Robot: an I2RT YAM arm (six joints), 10 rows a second.
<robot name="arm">
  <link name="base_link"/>
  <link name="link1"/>
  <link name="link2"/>
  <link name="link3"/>
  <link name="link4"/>
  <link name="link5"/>
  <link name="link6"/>
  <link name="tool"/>
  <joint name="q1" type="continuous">
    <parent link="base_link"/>
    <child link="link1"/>
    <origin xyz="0 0 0.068" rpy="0 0 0"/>
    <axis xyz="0 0 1"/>
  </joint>
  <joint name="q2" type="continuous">
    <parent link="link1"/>
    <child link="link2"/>
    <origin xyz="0.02 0.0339 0.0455" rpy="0 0 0"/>
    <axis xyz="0 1 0"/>
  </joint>
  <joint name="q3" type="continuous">
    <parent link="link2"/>
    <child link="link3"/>
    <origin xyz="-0.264 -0.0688 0" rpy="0 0 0"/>
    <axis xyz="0 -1 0"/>
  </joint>
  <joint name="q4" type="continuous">
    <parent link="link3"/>
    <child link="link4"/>
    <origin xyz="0.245 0.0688 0.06" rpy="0 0 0"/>
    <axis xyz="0 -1 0"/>
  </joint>
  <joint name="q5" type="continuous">
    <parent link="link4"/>
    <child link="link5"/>
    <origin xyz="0.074 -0.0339 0.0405" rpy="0 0 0"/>
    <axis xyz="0 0 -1"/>
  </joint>
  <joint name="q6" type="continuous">
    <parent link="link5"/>
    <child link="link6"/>
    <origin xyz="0.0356 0 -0.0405" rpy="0 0 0"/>
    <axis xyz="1 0 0"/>
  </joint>
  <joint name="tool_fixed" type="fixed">
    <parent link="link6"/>
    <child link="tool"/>
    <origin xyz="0 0 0" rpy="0 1.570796 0"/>
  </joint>
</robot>
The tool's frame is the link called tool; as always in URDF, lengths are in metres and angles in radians. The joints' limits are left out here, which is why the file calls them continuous.
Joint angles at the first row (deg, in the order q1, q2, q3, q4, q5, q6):
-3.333, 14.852, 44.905, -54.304, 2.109, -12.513
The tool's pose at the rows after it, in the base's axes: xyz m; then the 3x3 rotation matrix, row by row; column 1 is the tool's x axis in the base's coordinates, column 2 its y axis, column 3 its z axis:
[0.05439, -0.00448, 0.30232], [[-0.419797, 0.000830, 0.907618], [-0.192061, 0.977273, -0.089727], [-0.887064, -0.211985, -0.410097]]
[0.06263, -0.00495, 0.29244], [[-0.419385, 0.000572, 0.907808], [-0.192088, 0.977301, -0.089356], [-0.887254, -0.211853, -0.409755]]
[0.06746, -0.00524, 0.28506], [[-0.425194, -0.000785, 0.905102], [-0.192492, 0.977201, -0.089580], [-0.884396, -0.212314, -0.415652]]
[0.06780, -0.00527, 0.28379], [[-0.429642, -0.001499, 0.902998], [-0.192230, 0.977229, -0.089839], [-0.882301, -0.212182, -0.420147]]
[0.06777, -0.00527, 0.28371], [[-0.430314, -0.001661, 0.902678], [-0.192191, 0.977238, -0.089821], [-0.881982, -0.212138, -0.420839]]
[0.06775, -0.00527, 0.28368], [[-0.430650, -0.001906, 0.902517], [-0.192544, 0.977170, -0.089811], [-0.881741, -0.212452, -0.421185]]
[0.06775, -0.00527, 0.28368], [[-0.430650, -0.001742, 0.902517], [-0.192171, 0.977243, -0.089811], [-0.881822, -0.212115, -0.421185]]
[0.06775, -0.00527, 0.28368], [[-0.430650, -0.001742, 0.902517], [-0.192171, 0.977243, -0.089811], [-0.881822, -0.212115, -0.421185]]
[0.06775, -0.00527, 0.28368], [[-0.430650, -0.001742, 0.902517], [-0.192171, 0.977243, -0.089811], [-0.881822, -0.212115, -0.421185]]
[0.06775, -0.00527, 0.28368], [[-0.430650, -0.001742, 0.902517], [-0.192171, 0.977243, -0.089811], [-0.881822, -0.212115, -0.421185]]
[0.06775, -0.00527, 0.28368], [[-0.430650, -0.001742, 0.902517], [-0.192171, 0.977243, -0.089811], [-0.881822, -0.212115, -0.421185]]
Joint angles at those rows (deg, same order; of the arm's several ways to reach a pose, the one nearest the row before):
-3.333, 14.852, 42.282, -51.659, 2.110, -12.491
-3.340, 14.851, 39.353, -48.709, 2.081, -12.494
-3.331, 14.851, 37.430, -47.157, 2.111, -12.534
-3.326, 14.851, 37.212, -47.223, 2.138, -12.532
-3.328, 14.852, 37.210, -47.265, 2.135, -12.533
-3.330, 14.853, 37.212, -47.288, 2.134, -12.556
-3.330, 14.853, 37.212, -47.288, 2.134, -12.534
-3.330, 14.853, 37.212, -47.288, 2.134, -12.534
-3.330, 14.853, 37.212, -47.288, 2.134, -12.534
-3.330, 14.853, 37.212, -47.288, 2.134, -12.534
-3.330, 14.853, 37.212, -47.288, 2.134, -12.534

